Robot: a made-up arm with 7 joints. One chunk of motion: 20 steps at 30 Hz.
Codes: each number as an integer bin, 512 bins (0 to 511) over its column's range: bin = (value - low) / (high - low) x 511, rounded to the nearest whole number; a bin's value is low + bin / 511 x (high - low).
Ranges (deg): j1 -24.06..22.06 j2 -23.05..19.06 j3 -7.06..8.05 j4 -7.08..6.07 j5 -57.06..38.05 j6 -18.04..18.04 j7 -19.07..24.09
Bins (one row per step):
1: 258 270 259 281 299 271 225
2: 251 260 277 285 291 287 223
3: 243 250 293 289 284 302 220
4: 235 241 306 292 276 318 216
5: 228 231 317 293 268 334 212
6: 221 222 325 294 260 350 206
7: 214 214 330 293 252 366 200
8: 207 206 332 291 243 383 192
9: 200 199 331 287 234 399 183
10: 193 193 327 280 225 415 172
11: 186 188 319 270 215 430 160
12: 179 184 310 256 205 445 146
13: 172 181 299 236 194 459 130
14: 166 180 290 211 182 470 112
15: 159 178 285 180 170 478 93
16: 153 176 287 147 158 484 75
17: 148 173 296 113 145 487 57
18: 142 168 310 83 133 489 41
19: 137 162 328 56 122 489 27
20: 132 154 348 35 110 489 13
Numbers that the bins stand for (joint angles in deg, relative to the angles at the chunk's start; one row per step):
1: -0.77 -0.80 0.60 0.15 -1.41 1.09 -0.07
2: -1.41 -1.62 1.13 0.25 -2.90 2.22 -0.24
3: -2.13 -2.45 1.60 0.36 -4.20 3.28 -0.49
4: -2.85 -3.19 1.99 0.43 -5.69 4.41 -0.83
5: -3.48 -4.01 2.31 0.46 -7.18 5.54 -1.16
6: -4.11 -4.76 2.55 0.49 -8.67 6.67 -1.67
7: -4.75 -5.41 2.70 0.46 -10.16 7.80 -2.18
8: -5.38 -6.07 2.76 0.41 -11.83 9.00 -2.85
9: -6.01 -6.65 2.73 0.31 -13.51 10.13 -3.61
10: -6.64 -7.15 2.61 0.13 -15.18 11.26 -4.54
11: -7.27 -7.56 2.37 -0.13 -17.04 12.32 -5.56
12: -7.90 -7.89 2.11 -0.49 -18.90 13.38 -6.74
13: -8.54 -8.13 1.78 -1.01 -20.95 14.37 -8.09
14: -9.08 -8.22 1.52 -1.65 -23.19 15.15 -9.61
15: -9.71 -8.38 1.37 -2.45 -25.42 15.71 -11.22
16: -10.25 -8.55 1.43 -3.30 -27.65 16.13 -12.74
17: -10.70 -8.79 1.69 -4.17 -30.07 16.35 -14.26
18: -11.24 -9.21 2.11 -4.94 -32.31 16.49 -15.61
19: -11.70 -9.70 2.64 -5.64 -34.35 16.49 -16.79
20: -12.15 -10.36 3.23 -6.18 -36.59 16.49 -17.97

